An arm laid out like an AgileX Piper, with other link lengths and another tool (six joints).
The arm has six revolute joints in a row. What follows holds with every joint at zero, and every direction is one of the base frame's. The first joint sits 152.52 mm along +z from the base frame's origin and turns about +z. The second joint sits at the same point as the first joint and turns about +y. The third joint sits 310.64 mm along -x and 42.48 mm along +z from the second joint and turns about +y. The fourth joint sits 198.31 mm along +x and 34.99 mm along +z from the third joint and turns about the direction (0.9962, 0, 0.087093). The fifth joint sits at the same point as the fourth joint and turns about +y. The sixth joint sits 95.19 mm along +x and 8.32 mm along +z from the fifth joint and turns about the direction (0.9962, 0, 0.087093). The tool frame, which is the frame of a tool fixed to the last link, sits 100.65 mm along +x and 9 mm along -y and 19.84 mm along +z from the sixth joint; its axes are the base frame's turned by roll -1.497, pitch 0.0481 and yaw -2.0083 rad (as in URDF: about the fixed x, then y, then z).
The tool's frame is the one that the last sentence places.
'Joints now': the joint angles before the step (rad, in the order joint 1, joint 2, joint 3, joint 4, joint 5, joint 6). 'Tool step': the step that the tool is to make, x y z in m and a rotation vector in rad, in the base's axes. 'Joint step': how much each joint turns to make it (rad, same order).
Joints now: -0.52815 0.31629 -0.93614 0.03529 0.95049 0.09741
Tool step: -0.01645 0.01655 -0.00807 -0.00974 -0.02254 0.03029
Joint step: 0.00000 -0.08489 -0.00113 0.03411 0.06261 -0.02032
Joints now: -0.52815 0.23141 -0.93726 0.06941 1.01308 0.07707
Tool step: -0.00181 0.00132 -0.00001 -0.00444 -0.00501 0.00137
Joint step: -0.00002 -0.00856 -0.00099 0.00113 0.00311 -0.00200
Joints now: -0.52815 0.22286 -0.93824 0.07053 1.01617 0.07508
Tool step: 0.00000 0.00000 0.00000 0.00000 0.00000 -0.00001
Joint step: -0.00001 0.00000 0.00000 0.00000 0.00000 0.00000
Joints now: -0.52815 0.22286 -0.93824 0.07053 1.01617 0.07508
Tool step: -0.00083 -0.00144 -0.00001 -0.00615 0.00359 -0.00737
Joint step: -0.00004 0.00000 0.00002 -0.01020 -0.00002 -0.00003
